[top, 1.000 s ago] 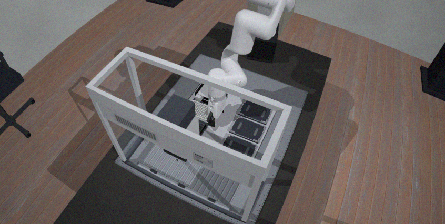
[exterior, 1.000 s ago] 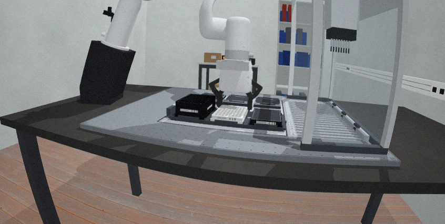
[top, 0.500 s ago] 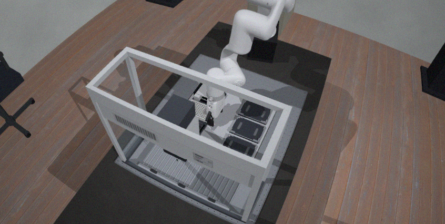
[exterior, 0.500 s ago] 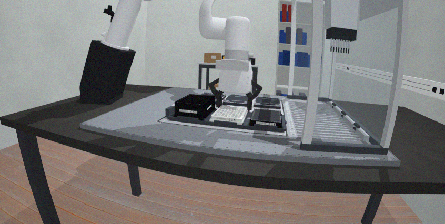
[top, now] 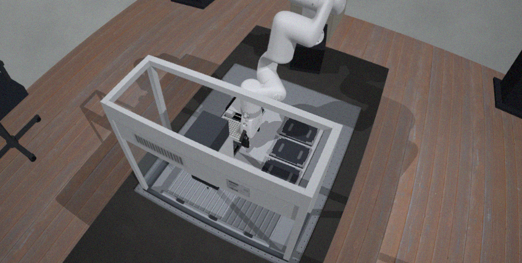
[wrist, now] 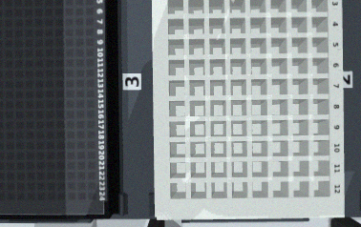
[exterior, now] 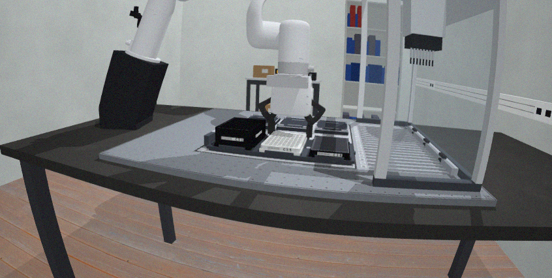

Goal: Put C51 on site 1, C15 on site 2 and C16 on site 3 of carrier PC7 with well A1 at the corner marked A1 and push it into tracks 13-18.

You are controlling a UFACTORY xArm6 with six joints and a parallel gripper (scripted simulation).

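My gripper is now 10 mm past the apron, 40 mm to the right of it and 10 mm above it. Round my hand: dark carrier PC7 (80 mm to the right); white 96-well plate C15 (80 mm to the right); nest S3 (100 mm ahead, 170 mm to the left, 10 mm below).
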